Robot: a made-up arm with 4 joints. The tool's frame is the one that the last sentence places. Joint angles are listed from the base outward.
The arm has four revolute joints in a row. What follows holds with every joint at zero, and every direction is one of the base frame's. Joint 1 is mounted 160.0 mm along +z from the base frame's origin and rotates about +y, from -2.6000 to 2.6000 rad. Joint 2 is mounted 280.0 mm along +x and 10.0 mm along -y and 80.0 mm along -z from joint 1 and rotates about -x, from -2.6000 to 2.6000 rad. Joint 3 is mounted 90.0 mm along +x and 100.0 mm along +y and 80.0 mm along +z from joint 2 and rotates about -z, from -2.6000 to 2.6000 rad. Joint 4 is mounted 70.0 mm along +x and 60.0 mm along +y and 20.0 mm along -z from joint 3 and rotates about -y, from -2.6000 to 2.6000 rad. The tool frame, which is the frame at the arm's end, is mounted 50.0 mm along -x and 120.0 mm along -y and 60.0 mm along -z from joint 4; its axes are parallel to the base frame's.
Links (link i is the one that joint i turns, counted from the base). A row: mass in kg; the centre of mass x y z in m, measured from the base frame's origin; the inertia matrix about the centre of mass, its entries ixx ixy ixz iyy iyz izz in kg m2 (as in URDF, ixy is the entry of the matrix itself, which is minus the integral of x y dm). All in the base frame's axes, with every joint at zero. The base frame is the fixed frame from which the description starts. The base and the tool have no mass.
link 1: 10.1; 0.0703 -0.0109 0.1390; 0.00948 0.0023 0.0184 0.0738 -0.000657 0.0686
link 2: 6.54; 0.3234 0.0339 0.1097; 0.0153 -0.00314 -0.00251 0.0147 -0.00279 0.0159
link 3: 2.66; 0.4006 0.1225 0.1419; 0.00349 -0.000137 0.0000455 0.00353 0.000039 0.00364
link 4: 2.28; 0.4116 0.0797 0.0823; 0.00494 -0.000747 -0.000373 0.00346 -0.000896 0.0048
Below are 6 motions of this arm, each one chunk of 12 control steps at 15 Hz.
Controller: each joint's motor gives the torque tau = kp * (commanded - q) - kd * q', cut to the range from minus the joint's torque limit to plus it. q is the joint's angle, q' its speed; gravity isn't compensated. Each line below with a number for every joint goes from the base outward.
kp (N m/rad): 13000 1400 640 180
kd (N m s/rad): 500 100 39 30
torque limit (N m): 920 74 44 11
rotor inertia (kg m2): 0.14 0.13 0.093 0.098
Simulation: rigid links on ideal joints. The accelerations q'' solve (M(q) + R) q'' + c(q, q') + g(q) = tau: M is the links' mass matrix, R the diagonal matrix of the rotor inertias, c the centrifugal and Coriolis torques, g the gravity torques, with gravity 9.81 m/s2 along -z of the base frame. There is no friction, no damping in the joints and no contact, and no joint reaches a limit. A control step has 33 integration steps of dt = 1/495 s. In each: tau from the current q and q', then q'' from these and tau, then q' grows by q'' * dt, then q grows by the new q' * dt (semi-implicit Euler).
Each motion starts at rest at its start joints. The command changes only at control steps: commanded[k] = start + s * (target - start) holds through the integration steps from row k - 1 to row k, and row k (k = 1, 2, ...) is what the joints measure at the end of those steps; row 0 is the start. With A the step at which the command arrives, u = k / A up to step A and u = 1 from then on. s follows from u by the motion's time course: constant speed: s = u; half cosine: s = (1 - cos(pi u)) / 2; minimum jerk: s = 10 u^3 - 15 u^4 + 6 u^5; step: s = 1 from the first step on.
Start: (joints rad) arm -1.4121 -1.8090 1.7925 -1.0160
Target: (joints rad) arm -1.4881 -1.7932 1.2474 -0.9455
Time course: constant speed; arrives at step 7
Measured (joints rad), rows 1 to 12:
1: -1.4204 -1.8080 1.7414 -1.0127
2: -1.4309 -1.8061 1.6722 -1.0072
3: -1.4417 -1.8040 1.5971 -1.0001
4: -1.4526 -1.8017 1.5200 -0.9921
5: -1.4635 -1.7994 1.4424 -0.9834
6: -1.4744 -1.7971 1.3645 -0.9742
7: -1.4853 -1.7948 1.2866 -0.9648
8: -1.4871 -1.7940 1.2609 -0.9585
9: -1.4874 -1.7937 1.2526 -0.9543
10: -1.4874 -1.7936 1.2499 -0.9515
11: -1.4874 -1.7936 1.2490 -0.9496
12: -1.4874 -1.7936 1.2487 -0.9484

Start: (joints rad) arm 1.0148 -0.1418 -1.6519 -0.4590
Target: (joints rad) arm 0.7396 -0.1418 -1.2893 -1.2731
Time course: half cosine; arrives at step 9
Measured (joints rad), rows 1 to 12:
1: 1.0091 -0.1399 -1.6436 -0.4661
2: 0.9882 -0.1393 -1.6197 -0.4940
3: 0.9542 -0.1390 -1.5794 -0.5475
4: 0.9112 -0.1388 -1.5265 -0.6262
5: 0.8643 -0.1387 -1.4668 -0.7251
6: 0.8192 -0.1386 -1.4075 -0.8357
7: 0.7813 -0.1386 -1.3557 -0.9466
8: 0.7552 -0.1385 -1.3176 -1.0452
9: 0.7440 -0.1382 -1.2978 -1.1194
10: 0.7422 -0.1380 -1.2913 -1.1689
11: 0.7420 -0.1378 -1.2892 -1.2018
12: 0.7419 -0.1377 -1.2886 -1.2237

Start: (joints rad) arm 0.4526 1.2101 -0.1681 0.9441
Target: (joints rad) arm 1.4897 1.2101 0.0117 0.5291
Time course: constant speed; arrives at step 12
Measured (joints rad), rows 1 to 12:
1: 0.5272 1.2127 -0.1608 0.9340
2: 0.6118 1.2141 -0.1489 0.9158
3: 0.6977 1.2146 -0.1348 0.8922
4: 0.7837 1.2146 -0.1198 0.8651
5: 0.8698 1.2145 -0.1046 0.8357
6: 0.9559 1.2142 -0.0894 0.8047
7: 1.0420 1.2139 -0.0740 0.7727
8: 1.1281 1.2136 -0.0587 0.7399
9: 1.2142 1.2132 -0.0434 0.7067
10: 1.3003 1.2128 -0.0281 0.6732
11: 1.3863 1.2125 -0.0127 0.6394
12: 1.4724 1.2121 0.0026 0.6054

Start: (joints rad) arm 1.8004 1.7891 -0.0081 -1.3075
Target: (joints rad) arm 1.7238 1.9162 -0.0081 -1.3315
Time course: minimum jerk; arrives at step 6
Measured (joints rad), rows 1 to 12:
1: 1.7962 1.7915 -0.0072 -1.3081
2: 1.7843 1.8060 -0.0069 -1.3100
3: 1.7638 1.8343 -0.0067 -1.3135
4: 1.7419 1.8678 -0.0067 -1.3182
5: 1.7272 1.8945 -0.0067 -1.3227
6: 1.7225 1.9077 -0.0068 -1.3260
7: 1.7218 1.9128 -0.0069 -1.3282
8: 1.7217 1.9147 -0.0069 -1.3297
9: 1.7217 1.9155 -0.0069 -1.3308
10: 1.7217 1.9158 -0.0069 -1.3314
11: 1.7217 1.9159 -0.0069 -1.3319
12: 1.7217 1.9160 -0.0069 -1.3322

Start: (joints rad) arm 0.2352 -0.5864 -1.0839 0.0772
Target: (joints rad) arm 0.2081 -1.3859 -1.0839 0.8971
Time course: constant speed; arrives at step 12
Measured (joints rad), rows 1 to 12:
1: 0.2361 -0.6245 -1.0832 0.0993
2: 0.2343 -0.6803 -1.0830 0.1367
3: 0.2322 -0.7430 -1.0829 0.1842
4: 0.2299 -0.8083 -1.0828 0.2385
5: 0.2277 -0.8747 -1.0827 0.2971
6: 0.2254 -0.9415 -1.0826 0.3588
7: 0.2232 -1.0085 -1.0826 0.4225
8: 0.2209 -1.0755 -1.0825 0.4876
9: 0.2187 -1.1426 -1.0824 0.5536
10: 0.2165 -1.2097 -1.0822 0.6203
11: 0.2142 -1.2768 -1.0821 0.6874
12: 0.2120 -1.3440 -1.0820 0.7550

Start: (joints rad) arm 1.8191 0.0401 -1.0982 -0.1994
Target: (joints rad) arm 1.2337 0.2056 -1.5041 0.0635
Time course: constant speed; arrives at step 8
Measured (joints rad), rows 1 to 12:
1: 1.7568 0.0533 -1.1305 -0.1880
2: 1.6855 0.0706 -1.1752 -0.1696
3: 1.6129 0.0903 -1.2239 -0.1463
4: 1.5400 0.1109 -1.2740 -0.1198
5: 1.4671 0.1320 -1.3245 -0.0912
6: 1.3941 0.1532 -1.3751 -0.0611
7: 1.3212 0.1744 -1.4258 -0.0301
8: 1.2483 0.1957 -1.4765 0.0015
9: 1.2364 0.2025 -1.4933 0.0226
10: 1.2345 0.2058 -1.4988 0.0369
11: 1.2342 0.2071 -1.5005 0.0465
12: 1.2342 0.2076 -1.5011 0.0528

